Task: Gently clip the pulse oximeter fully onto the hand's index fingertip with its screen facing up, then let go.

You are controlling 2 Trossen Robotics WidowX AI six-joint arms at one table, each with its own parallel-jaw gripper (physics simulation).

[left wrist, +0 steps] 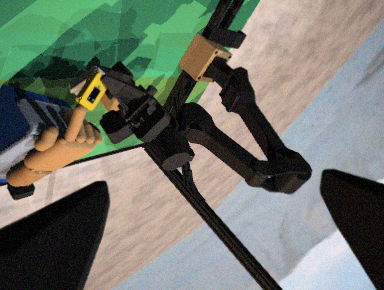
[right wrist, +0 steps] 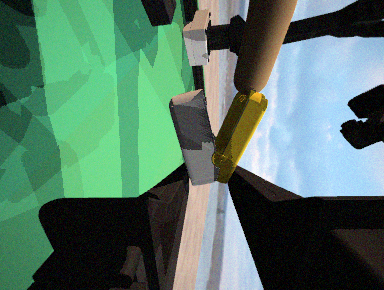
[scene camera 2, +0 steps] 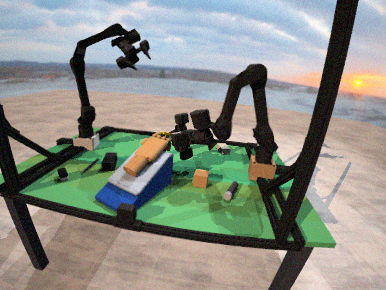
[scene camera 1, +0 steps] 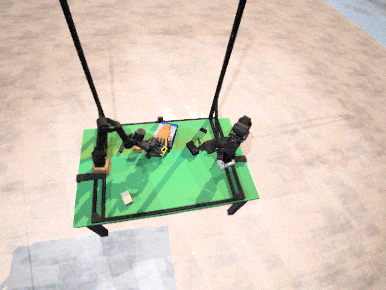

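Pixels of known places: left gripper, fingertip midpoint: (left wrist: 215,186) (scene camera 2: 143,64) (scene camera 1: 200,147); right gripper, fingertip midpoint: (left wrist: 99,72) (right wrist: 207,168) (scene camera 2: 169,136) (scene camera 1: 162,154); left arm's base, link origin: (right wrist: 208,38) (scene camera 2: 86,135) (scene camera 1: 226,159); right arm's base, link origin: (left wrist: 214,67) (scene camera 2: 263,160) (scene camera 1: 100,162).
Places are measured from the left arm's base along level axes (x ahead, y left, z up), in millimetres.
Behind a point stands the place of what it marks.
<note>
The pulse oximeter (scene camera 1: 164,149) @(x 417, y -170, z 94 mm) (scene camera 2: 163,134) @(x 413, y -182, z 88 mm) (left wrist: 91,92) @(x 415, y -165, z 93 mm) has a yellow upper shell and a grey lower shell, spread in a V in the right wrist view (right wrist: 242,130) @(x 427, y -185, z 91 mm). Its dark screen shows in the left wrist view. My right gripper (right wrist: 207,168) @(x 440, y -149, z 71 mm) is shut on its hinge end. The tan hand (scene camera 1: 164,134) @(x 376, y -288, z 95 mm) (scene camera 2: 150,148) @(x 375, y -328, z 84 mm) lies palm down, index finger (left wrist: 75,122) (right wrist: 262,45) extended. The fingertip is at the oximeter's mouth, close to the yellow shell's edge; contact and depth are unclear. My left gripper (scene camera 2: 141,62) @(x 295, y 43, z 367 mm) (left wrist: 215,186) @(x 295, y 43, z 367 mm) is open and empty, high above the table.
A blue wedge (scene camera 2: 159,182) @(x 411, y -382, z -19 mm) with a grey top carries the hand. An orange cube (scene camera 2: 200,178) @(x 558, y -348, z -19 mm) and a grey cylinder (scene camera 2: 231,191) @(x 662, y -407, z -35 mm) lie right of it, a black box (scene camera 2: 109,161) @(x 193, y -229, z -25 mm) left of it. A pale box (scene camera 1: 127,198) @(x 733, y 27, z -29 mm) lies near the front edge.
</note>
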